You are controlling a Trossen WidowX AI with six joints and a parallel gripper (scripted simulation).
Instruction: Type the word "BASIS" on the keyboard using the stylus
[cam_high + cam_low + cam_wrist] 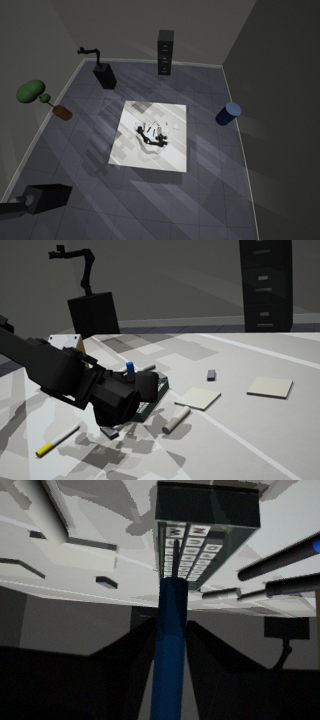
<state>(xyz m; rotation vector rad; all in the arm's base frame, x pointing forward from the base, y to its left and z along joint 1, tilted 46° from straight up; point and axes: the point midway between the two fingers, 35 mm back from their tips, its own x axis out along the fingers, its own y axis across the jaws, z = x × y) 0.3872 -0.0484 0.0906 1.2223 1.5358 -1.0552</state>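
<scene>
Right now the blue-tipped pen is 13 cm behind my gripper tip, 2 cm to the left of it and 8 cm below it. Round my gripper tip: yellow-tipped pen (13 cm behind, 16 cm to the right, 8 cm below); dark cylinder (23 cm behind, 10 cm to the left, 7 cm below); blue stylus (2 cm below).
</scene>
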